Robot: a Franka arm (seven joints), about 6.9 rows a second.
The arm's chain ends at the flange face. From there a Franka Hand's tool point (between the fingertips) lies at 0.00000 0.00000 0.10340 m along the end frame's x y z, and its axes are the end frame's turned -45 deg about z.
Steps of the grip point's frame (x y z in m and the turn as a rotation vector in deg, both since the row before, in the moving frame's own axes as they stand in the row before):
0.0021 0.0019 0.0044 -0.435 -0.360 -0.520
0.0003 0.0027 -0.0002 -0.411 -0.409 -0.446
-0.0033 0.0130 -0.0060 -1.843 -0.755 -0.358
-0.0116 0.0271 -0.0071 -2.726 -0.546 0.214
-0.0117 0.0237 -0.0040 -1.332 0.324 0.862
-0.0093 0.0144 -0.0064 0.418 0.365 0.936
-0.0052 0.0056 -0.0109 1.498 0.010 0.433
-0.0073 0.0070 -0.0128 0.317 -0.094 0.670
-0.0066 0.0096 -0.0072 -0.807 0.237 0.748
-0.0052 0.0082 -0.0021 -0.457 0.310 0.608
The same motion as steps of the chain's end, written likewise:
0.0027 -0.0012 0.0044 -0.562 0.053 -0.520
0.0021 0.0007 -0.0002 -0.580 0.001 -0.446
0.0055 0.0082 -0.0059 -1.837 0.769 -0.358
0.0082 0.0232 -0.0070 -2.314 1.541 0.214
0.0064 0.0237 -0.0040 -0.713 1.171 0.862
0.0037 0.0178 -0.0064 0.554 -0.037 0.936
0.0022 0.0096 -0.0109 1.066 -1.052 0.433
0.0003 0.0104 -0.0128 0.158 -0.291 0.670
0.0008 0.0107 -0.0072 -0.403 0.738 0.748
0.0011 0.0093 -0.0021 -0.104 0.542 0.608

